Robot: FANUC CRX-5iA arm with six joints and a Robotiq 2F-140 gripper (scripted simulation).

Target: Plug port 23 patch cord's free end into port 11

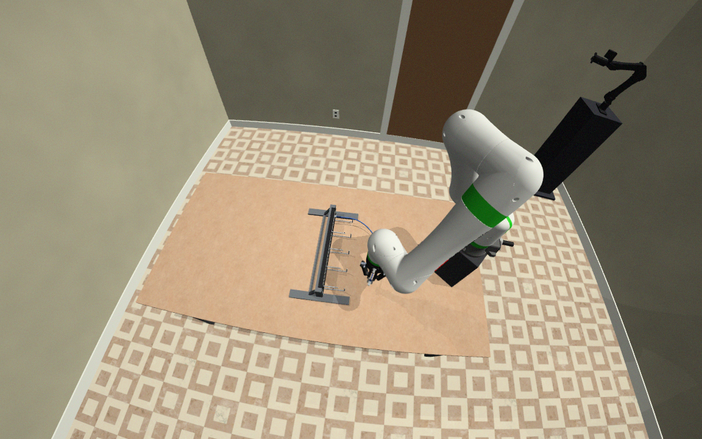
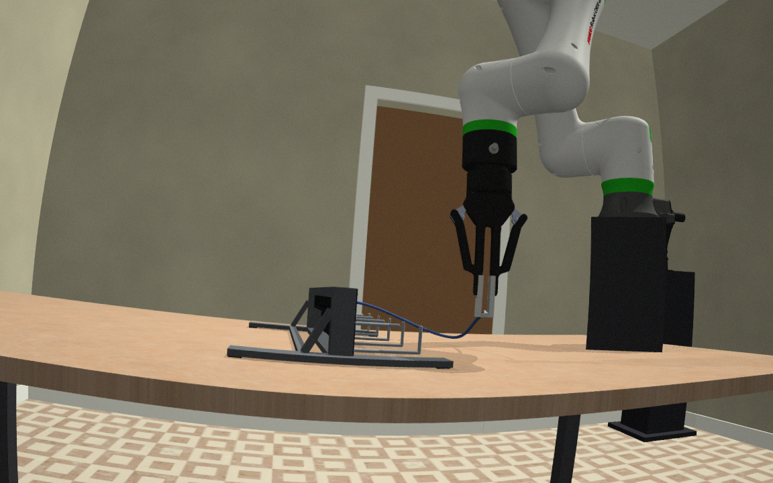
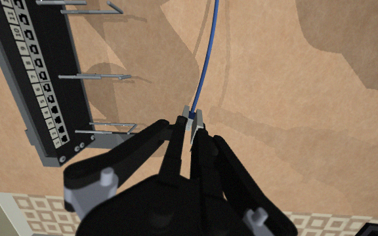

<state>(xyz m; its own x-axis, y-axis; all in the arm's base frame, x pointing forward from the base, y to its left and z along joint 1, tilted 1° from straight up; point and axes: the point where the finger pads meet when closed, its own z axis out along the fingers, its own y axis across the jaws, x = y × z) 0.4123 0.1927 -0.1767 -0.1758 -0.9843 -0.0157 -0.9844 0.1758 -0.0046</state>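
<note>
My hand is 30 mm above the plug and 10 mm to the right of it.
</note>
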